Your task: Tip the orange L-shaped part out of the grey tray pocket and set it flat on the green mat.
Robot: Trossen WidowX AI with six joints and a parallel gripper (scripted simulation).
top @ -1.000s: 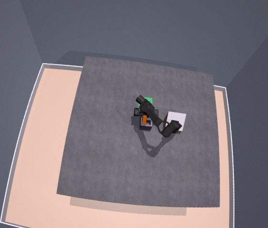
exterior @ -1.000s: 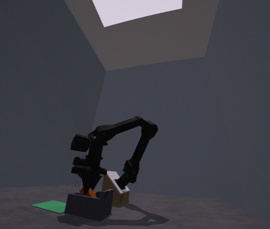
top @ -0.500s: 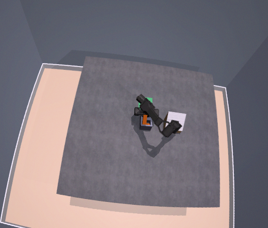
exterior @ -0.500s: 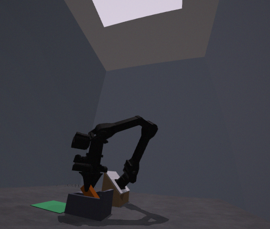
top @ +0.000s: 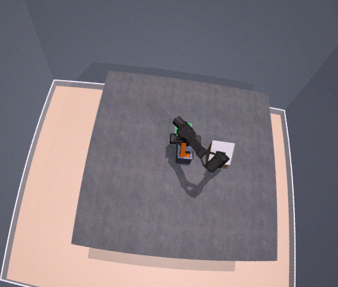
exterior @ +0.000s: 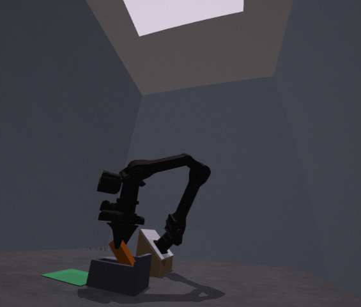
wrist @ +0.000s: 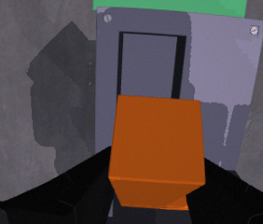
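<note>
My gripper tip is 15 cm to the left of the green mat and 11 cm above it. The rest, counted from my gripper tip: orange L-shaped part: 3 cm to the left, 3 cm below, 2 cm behind.
</note>
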